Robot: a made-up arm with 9 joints. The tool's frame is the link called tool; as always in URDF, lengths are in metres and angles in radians.
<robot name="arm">
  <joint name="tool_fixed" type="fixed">
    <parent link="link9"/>
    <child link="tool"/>
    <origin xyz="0.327 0.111 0.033" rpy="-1.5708 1.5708 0"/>
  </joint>
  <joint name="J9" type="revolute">
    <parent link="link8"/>
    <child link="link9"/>
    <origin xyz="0.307 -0.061 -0.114" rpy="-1.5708 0 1.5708"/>
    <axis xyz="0 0 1"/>
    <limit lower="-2.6" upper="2.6" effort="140" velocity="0.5"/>
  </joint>
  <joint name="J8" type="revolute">
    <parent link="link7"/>
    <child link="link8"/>
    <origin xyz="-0.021 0.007 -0.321" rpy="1.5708 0 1.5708"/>
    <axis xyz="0 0 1"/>
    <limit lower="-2.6" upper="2.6" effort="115" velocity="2.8"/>
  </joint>
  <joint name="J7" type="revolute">
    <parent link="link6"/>
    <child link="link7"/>
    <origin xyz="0.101 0.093 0.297" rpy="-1.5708 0 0"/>
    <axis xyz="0 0 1"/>
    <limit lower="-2.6" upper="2.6" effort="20" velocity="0.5"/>
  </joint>
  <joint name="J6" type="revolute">
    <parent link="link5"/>
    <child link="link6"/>
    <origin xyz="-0.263 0.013 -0.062" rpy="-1.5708 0 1.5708"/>
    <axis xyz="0 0 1"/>
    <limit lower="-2.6" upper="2.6" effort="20" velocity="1.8"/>
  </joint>
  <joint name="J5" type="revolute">
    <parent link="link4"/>
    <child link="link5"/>
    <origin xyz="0.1 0.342 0.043" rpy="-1.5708 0 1.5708"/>
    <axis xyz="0 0 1"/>
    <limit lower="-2.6" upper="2.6" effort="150" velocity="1.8"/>
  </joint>
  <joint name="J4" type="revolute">
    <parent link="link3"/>
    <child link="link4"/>
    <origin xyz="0.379 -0.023 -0.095" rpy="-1.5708 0 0"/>
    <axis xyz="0 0 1"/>
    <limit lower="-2.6" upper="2.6" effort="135" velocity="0.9"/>
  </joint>
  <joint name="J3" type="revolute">
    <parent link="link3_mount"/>
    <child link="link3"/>
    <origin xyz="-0.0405 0.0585 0.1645" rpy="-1.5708 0 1.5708"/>
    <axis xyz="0 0 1"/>
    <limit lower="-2.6" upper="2.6" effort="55" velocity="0.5"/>
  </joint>
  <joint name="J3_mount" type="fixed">
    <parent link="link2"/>
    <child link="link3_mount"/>
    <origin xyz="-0.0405 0.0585 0.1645" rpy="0 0 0"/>
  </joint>
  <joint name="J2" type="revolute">
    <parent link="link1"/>
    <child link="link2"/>
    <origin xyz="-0.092 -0.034 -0.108" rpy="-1.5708 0 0"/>
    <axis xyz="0 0 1"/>
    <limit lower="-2.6" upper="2.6" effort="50" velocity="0.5"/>
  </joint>
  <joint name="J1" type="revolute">
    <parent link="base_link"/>
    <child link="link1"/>
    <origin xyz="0 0 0.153" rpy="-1.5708 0 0"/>
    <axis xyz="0 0 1"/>
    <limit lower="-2.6" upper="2.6" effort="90" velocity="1.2"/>
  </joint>
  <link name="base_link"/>
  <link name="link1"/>
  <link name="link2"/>
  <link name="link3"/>
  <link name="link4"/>
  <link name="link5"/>
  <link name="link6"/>
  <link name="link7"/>
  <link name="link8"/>
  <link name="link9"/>
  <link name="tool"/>
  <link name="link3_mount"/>
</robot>
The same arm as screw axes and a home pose.
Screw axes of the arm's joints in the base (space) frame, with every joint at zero. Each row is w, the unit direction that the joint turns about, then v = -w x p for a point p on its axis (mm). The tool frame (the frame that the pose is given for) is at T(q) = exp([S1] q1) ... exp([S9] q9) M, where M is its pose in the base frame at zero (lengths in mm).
S1: w 0 1 0 v -153 0 0
S2: w 0 0 -1 v 108 -92 0
S3: w -1 0 0 v 0 142 -225
S4: w 0 0 1 v -604 78 0
S5: w 0 1 0 v 122 0 264
S6: w -1 0 0 v 0 135 -766
S7: w 0 -1 0 v -236 0 296
S8: w 0 0 -1 v 538 -289 0
S9: w -1 0 0 v 0 101 -477
M: xyz -15 -804 10 (mm) rpy 0 0 0 (deg, as in URDF)
Joint limits (deg, base to tool): -148.97..148.97 -148.97..148.97 -148.97..148.97 -148.97..148.97 -148.97..148.97 -148.97..148.97 -148.97..148.97 -148.97..148.97 -148.97..148.97

